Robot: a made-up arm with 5 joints.
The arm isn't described. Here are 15 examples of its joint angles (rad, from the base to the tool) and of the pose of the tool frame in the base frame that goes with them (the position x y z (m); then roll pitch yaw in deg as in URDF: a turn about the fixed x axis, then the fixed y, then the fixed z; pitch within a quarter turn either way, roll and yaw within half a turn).
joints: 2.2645 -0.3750 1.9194 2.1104 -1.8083
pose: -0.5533 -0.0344 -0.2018 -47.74 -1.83 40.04
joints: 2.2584 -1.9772 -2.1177 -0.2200 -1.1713
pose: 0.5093 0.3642 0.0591 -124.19 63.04 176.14
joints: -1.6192 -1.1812 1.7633 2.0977 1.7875
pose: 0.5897 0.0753 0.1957 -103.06 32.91 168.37
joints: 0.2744 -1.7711 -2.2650 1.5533 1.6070
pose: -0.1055 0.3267 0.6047 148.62 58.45 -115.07
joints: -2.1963 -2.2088 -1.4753 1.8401 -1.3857
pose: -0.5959 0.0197 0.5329 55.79 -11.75 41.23
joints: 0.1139 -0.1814 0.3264 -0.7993 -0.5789
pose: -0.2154 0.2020 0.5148 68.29 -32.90 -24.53
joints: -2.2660 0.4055 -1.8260 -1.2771 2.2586
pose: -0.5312 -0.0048 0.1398 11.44 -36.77 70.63
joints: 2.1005 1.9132 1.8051 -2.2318 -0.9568
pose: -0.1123 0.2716 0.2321 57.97 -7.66 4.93
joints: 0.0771 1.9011 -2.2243 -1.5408 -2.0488
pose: -0.2576 0.3208 0.2994 -156.78 33.66 -90.88
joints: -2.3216 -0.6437 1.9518 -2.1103 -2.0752
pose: -0.0659 0.3717 0.0494 -40.18 -7.16 -26.68
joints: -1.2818 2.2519 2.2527 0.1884 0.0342
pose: -0.4534 0.5153 0.1807 -1.93 -62.65 0.02
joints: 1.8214 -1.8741 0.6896 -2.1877 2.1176
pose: -0.3232 0.2981 -0.2911 -132.76 -46.88 -139.32
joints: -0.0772 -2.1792 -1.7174 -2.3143 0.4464
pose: 0.3976 0.4806 0.4040 120.52 -37.22 -155.68
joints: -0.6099 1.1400 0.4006 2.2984 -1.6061
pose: 0.3927 0.0368 0.7621 4.61 56.43 -114.48
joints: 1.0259 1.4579 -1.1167 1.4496 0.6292
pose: -0.3040 0.0171 0.0870 161.11 -19.31 -34.40
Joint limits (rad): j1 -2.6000..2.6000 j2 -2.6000..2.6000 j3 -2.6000..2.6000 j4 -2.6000..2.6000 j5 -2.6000..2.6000
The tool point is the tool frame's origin. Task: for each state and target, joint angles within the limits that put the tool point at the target. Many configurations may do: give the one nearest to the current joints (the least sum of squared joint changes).
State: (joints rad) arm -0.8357 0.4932 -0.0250 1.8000 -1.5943
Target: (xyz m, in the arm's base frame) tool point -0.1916 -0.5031 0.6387
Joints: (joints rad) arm -1.2058 -0.1752 0.2351 1.3784 -2.4957
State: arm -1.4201 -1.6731 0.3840 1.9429 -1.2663
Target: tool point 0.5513 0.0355 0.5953
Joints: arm -0.9973 -1.9253 0.5999 1.8955 -1.5830
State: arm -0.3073 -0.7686 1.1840 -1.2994 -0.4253
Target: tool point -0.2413 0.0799 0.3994
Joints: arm -0.2182 -1.0106 1.1816 -1.6810 -0.8919
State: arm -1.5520 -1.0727 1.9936 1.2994 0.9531
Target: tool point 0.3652 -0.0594 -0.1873
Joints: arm -0.9542 -1.1407 2.1179 1.7451 0.9968
